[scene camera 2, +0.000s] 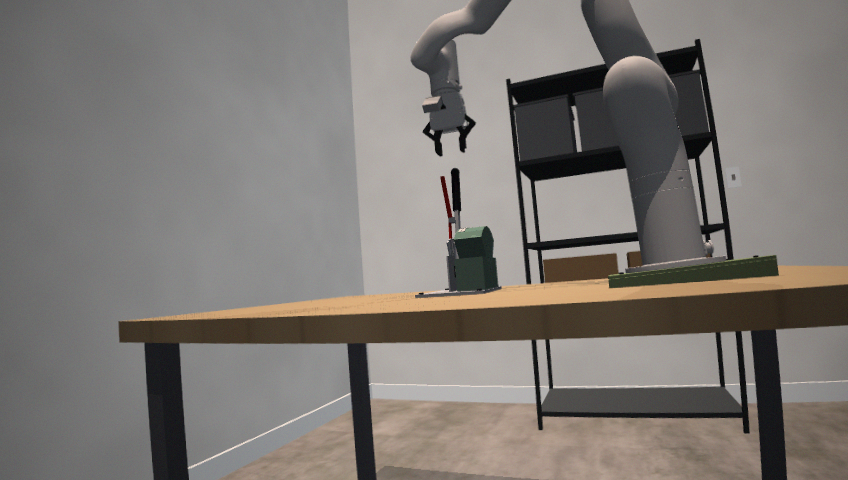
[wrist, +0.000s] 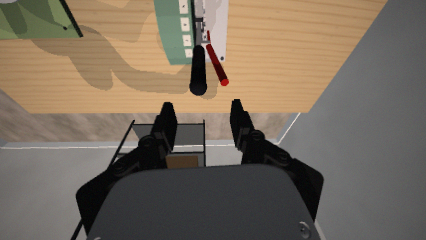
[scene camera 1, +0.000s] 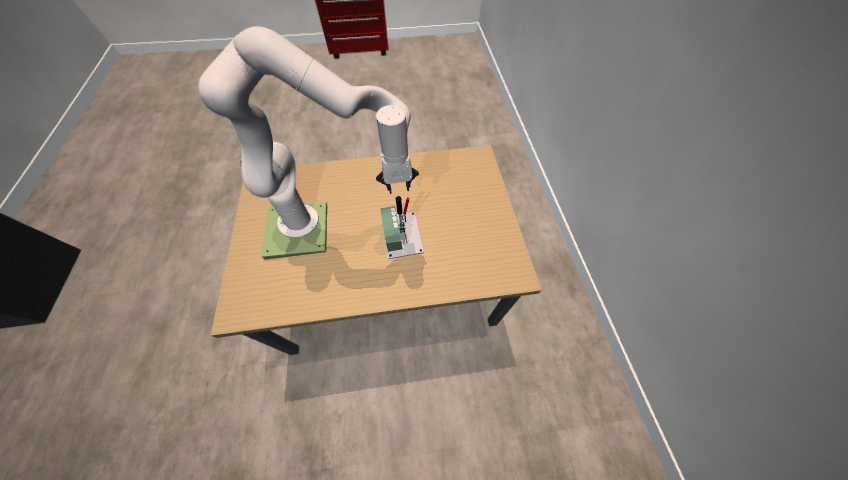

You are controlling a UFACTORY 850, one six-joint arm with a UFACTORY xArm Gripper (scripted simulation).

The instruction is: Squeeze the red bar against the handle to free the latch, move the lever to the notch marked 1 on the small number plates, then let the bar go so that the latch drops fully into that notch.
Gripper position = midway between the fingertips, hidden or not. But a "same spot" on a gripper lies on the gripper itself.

my gripper: scene camera 2; wrist; scene camera 1 399, 189
same spot on my gripper: (wrist: 152, 149) = (scene camera 2: 459, 131)
